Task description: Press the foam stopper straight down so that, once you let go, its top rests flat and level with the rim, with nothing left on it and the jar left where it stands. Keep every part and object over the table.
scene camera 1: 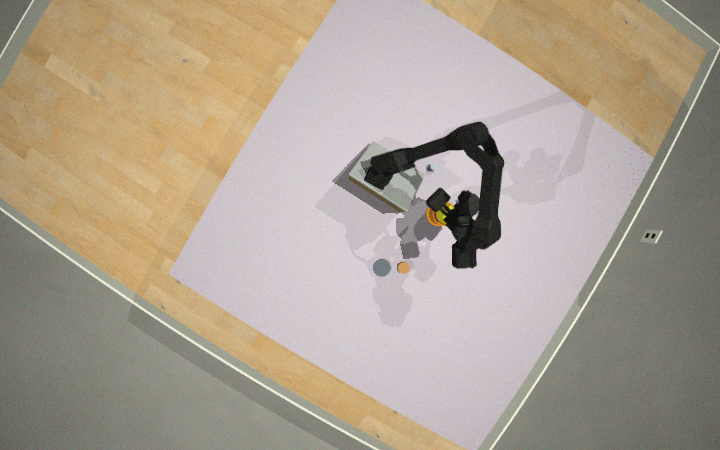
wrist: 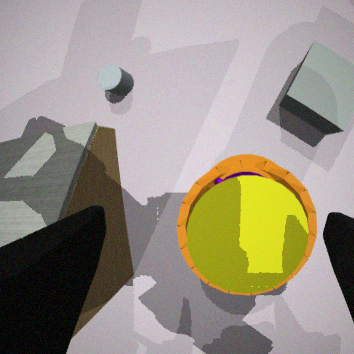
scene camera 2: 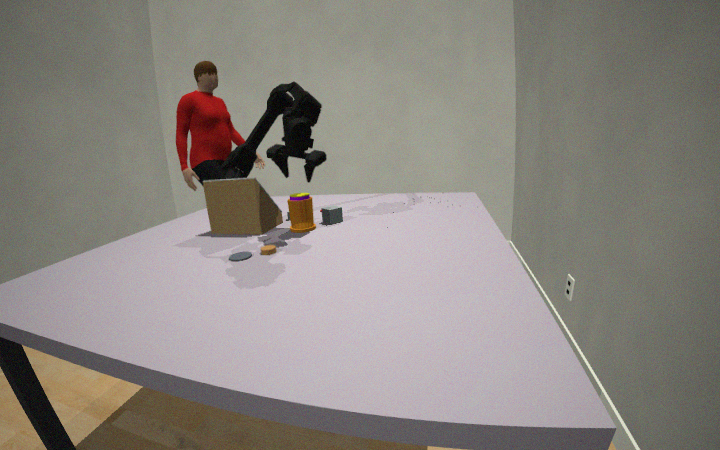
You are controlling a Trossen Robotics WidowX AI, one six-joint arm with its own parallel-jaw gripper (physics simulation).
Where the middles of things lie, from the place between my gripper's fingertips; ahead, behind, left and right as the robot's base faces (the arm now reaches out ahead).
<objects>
Right now my hand is 6 cm above the foam stopper [wrist: 247,233], 2 cm to the left of it and 1 cm short of it. Also, from my hand: orange jar [scene camera 2: 301,212]: 10 cm below, 2 cm to the right, 1 cm ahead; small grey cylinder [wrist: 110,77]: 14 cm below, 11 cm to the left, 9 cm behind.
</objects>
